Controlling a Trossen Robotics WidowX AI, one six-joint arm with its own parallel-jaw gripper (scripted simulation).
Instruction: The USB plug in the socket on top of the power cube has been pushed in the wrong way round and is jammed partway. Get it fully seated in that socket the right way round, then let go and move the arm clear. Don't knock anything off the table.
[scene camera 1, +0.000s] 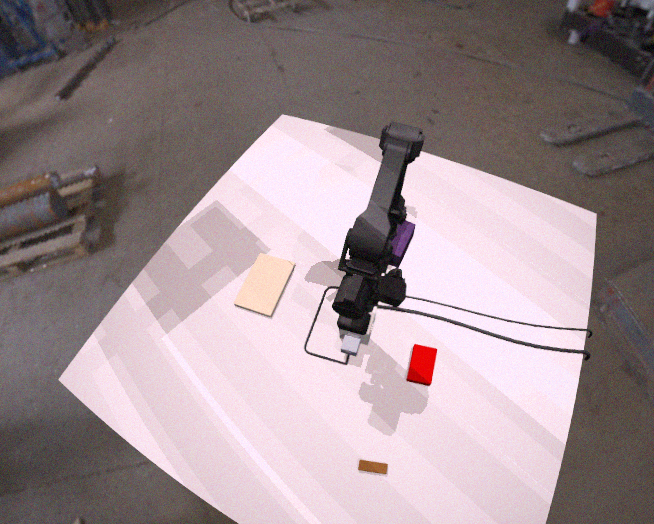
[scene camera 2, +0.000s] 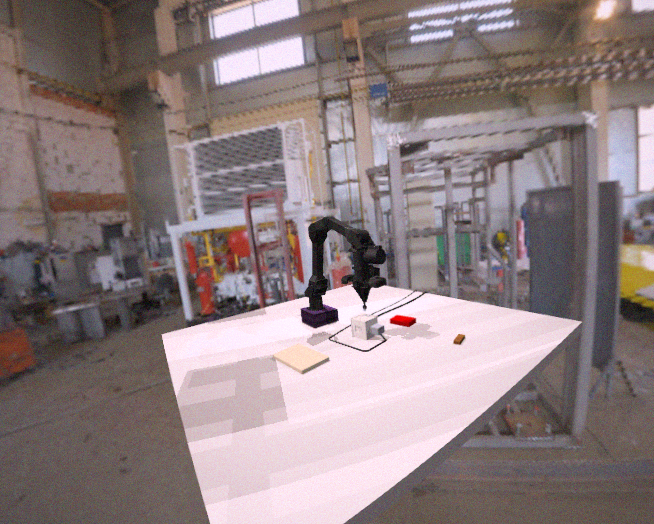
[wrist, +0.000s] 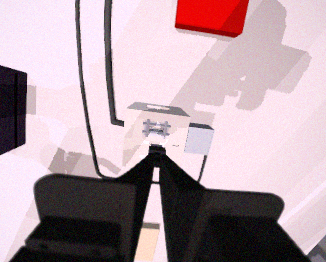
Scene:
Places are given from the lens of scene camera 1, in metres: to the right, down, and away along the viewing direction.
gripper (scene camera 1: 362, 308): 0.08, 0.11, 0.84
red block (scene camera 1: 423, 358): 0.24, 0.24, 0.88
beige plate (scene camera 1: 262, 289): -0.18, 0.08, 1.02
grey block (scene camera 1: 350, 345): 0.06, 0.20, 0.88
The marked spots on the grey block and the beige plate are 0.30 m apart.

